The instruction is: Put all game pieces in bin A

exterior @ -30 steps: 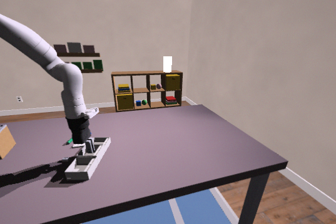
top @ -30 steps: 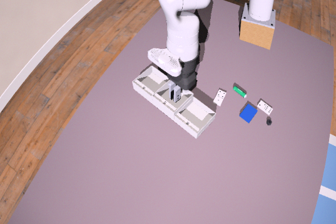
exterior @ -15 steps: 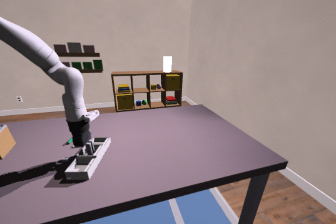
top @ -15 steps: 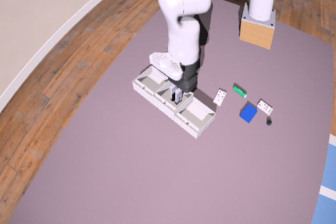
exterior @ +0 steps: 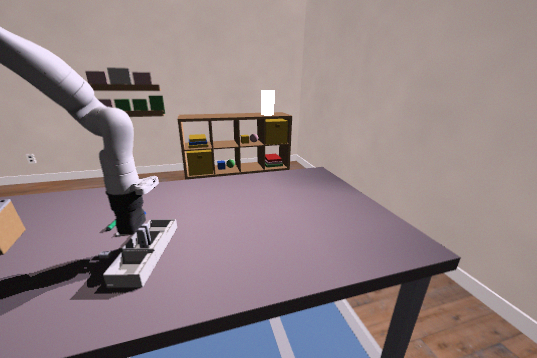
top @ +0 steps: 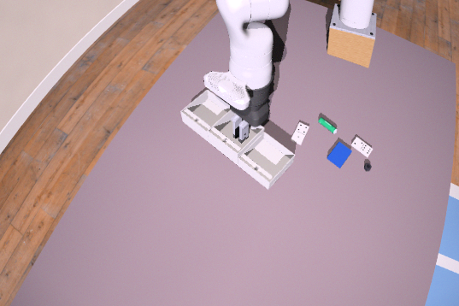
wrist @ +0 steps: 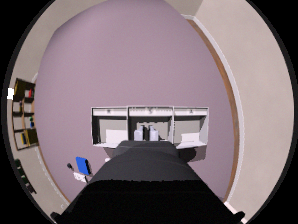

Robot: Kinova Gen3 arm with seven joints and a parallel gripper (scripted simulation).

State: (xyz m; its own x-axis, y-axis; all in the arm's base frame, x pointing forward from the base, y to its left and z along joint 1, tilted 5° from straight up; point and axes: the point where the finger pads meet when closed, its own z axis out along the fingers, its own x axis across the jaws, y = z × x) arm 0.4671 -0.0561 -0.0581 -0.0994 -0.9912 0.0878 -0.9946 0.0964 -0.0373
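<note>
Right now my hand is 10 mm to the left of the joined white bins, 10 mm short of it and 10 mm above it. Round my hand: green cylinder (160 mm behind, 140 mm to the left, 30 mm below); white-grey object (110 mm behind, 30 mm below, 10 mm to the right); blue flat block (200 mm to the left, 110 mm behind, 30 mm below).
</note>
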